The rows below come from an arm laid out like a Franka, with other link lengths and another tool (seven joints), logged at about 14 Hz.
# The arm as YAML. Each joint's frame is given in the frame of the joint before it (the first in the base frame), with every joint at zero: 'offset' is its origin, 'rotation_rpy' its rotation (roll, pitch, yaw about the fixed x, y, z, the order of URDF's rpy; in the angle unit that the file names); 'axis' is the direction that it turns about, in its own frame. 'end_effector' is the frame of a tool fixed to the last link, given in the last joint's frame.
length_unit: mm
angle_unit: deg
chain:
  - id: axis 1
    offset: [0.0, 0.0, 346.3]
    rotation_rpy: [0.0, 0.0, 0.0]
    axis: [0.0, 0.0, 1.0]
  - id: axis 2
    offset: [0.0, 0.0, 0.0]
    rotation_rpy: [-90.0, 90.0, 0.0]
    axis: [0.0, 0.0, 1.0]
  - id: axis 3
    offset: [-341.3, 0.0, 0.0]
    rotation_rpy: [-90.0, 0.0, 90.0]
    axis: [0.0, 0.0, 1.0]
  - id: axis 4
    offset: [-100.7, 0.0, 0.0]
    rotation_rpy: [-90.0, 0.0, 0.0]
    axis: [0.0, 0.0, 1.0]
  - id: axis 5
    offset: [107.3, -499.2, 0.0]
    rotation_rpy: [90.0, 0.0, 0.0]
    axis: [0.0, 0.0, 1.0]
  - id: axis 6
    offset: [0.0, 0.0, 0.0]
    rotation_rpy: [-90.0, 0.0, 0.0]
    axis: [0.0, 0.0, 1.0]
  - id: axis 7
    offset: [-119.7, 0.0, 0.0]
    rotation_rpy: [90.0, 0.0, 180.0]
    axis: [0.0, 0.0, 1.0]
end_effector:
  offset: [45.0, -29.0, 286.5]
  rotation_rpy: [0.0, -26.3, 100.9]
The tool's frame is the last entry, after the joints.
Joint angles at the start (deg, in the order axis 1, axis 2, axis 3, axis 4, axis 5, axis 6, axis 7): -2.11, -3.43, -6.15, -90.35, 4.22, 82.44, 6.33
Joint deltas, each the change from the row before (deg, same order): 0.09, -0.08, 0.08, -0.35, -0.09, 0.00, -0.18; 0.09, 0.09, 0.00, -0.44, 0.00, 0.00, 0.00; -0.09, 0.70, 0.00, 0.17, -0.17, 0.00, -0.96; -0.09, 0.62, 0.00, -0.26, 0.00, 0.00, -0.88; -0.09, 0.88, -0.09, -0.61, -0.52, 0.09, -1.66; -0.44, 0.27, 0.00, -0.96, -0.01, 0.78, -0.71; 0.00, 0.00, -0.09, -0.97, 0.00, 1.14, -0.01; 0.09, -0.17, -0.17, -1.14, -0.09, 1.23, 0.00; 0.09, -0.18, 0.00, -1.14, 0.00, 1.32, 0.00; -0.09, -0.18, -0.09, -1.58, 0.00, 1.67, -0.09; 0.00, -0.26, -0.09, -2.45, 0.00, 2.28, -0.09; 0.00, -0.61, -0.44, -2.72, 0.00, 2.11, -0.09; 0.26, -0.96, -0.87, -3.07, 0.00, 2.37, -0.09
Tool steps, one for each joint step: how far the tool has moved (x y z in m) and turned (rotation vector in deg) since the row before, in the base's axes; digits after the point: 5 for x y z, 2 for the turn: -0.00119, 0.00200, -0.00294, -0.03, 0.26, 0.35; -0.00091, 0.00132, -0.00601, 0.06, 0.53, 0.09; 0.00211, -0.00133, -0.00692, -0.09, 0.47, 0.86; 0.00058, -0.00029, -0.01054, 0.15, 0.80, 0.78; -0.00042, -0.00340, -0.01775, -0.21, 1.33, 1.46; 0.00057, -0.00516, -0.01210, 0.12, 0.39, 0.22; 0.00226, -0.00164, -0.00816, -0.03, -0.17, -0.15; 0.00152, -0.00194, -0.00778, -0.11, -0.24, -0.15; 0.00210, 0.00061, -0.00741, -0.04, -0.35, 0.01; 0.00155, -0.00275, -0.01151, -0.02, -0.27, -0.19; 0.00045, -0.00152, -0.01884, 0.01, -0.09, -0.13; -0.00333, -0.00540, -0.01786, 0.08, -0.01, -0.47; -0.00503, -0.00725, -0.01688, 0.11, -0.27, -0.65
